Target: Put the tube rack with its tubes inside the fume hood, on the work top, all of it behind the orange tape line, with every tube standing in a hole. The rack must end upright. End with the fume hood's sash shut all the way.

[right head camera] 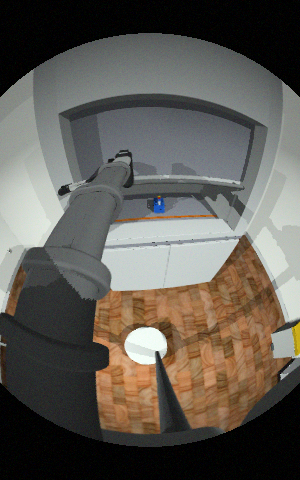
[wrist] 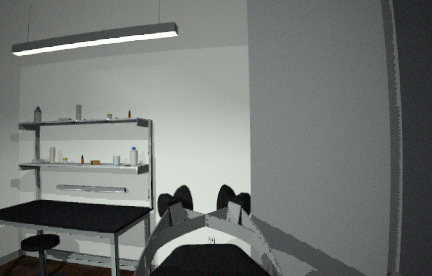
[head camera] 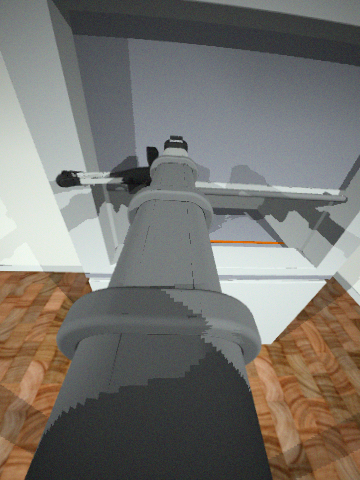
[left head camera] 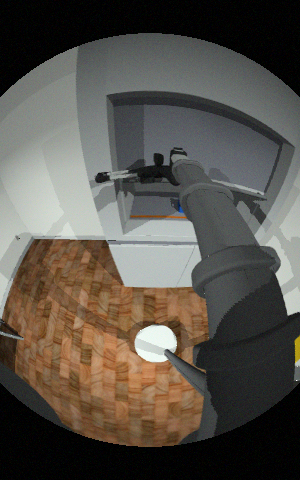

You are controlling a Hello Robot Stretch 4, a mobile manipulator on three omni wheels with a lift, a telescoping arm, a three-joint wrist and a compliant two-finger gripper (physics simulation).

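Places are measured from the robot's base along level axes (x back, y left, z down), in millimetres.
Where they show: gripper, fingertip midpoint: (right head camera: pixel 59 190) (wrist: pixel 204 200) (head camera: pixel 58 178) (left head camera: pixel 95 177); robot's base, link origin: (right head camera: pixel 146 344) (left head camera: pixel 154 342).
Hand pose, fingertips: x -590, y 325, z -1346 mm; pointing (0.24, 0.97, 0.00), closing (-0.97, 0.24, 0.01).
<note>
Things, the pixels of their top centre, and the offset from my fingertips. "*": a spot on its surface instead. Level surfaces: height alone.
- blue tube rack, top centre: (right head camera: pixel 158 200) dx -446, dy -496, dz +368 mm
- hood's left side frame, surface spot: (wrist: pixel 320 125) * dx -98, dy -58, dz -67 mm
- black-topped bench, surface height: dz +612 mm
The blue tube rack (left head camera: pixel 180 206) (right head camera: pixel 159 205) appears upright on the fume hood's work top, behind the orange tape line (head camera: pixel 245 242) (left head camera: pixel 157 217) (right head camera: pixel 170 217). Tube tops show above it, too small to count or to tell how each stands; the arm partly hides it in the left head view. The sash, with its handle bar (head camera: pixel 280 195) (right head camera: pixel 210 185), is partly open, with a gap below it. My gripper (head camera: pixel 67 178) (left head camera: pixel 102 177) (right head camera: pixel 64 189) (wrist: pixel 204 200) is open and empty, pointing left near the hood opening's left edge, at about the bar's height and away from the rack.
The hood's left side frame (wrist: pixel 320 125) is close to the right of the gripper. A black-topped bench (wrist: pixel 75 215) with shelves and a stool (wrist: pixel 40 242) stand farther off. A white disc (left head camera: pixel 156 343) (right head camera: pixel 145 345) lies on the floor before the white cabinet (head camera: pixel 270 305) (right head camera: pixel 190 265).
</note>
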